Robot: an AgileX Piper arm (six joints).
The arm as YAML. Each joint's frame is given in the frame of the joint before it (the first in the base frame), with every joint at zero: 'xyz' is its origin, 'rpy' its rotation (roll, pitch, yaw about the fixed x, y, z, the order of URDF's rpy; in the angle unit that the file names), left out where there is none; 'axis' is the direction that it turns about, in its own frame. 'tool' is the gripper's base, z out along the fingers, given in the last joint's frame.
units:
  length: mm
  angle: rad
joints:
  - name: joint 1
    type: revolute
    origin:
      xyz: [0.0, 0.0, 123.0]
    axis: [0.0, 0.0, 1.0]
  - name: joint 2
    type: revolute
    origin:
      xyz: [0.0, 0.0, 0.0]
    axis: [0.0, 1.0, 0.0]
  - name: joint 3
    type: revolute
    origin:
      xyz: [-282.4, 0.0, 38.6]
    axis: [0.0, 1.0, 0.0]
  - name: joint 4
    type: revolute
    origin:
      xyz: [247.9, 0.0, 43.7]
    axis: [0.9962, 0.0, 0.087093]
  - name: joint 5
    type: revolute
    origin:
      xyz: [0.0, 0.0, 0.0]
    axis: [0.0, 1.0, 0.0]
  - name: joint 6
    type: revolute
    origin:
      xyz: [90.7, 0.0, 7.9]
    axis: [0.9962, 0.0, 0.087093]
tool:
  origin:
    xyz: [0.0, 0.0, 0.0]
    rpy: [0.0, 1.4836, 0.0]
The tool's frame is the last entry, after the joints.
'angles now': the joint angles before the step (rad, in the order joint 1, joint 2, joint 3, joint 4, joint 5, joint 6). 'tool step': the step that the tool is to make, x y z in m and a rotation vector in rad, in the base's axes. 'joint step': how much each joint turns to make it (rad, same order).
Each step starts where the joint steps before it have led.
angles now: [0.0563, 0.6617, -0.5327, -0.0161, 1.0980, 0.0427]
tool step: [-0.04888, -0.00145, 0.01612, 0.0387, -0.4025, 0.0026]
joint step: [0.0001, -0.3745, 0.0418, 0.0160, -0.0714, 0.0001]
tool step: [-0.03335, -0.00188, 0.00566, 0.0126, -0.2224, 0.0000]
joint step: [0.0000, -0.2203, 0.0001, 0.0000, -0.0025, 0.0000]
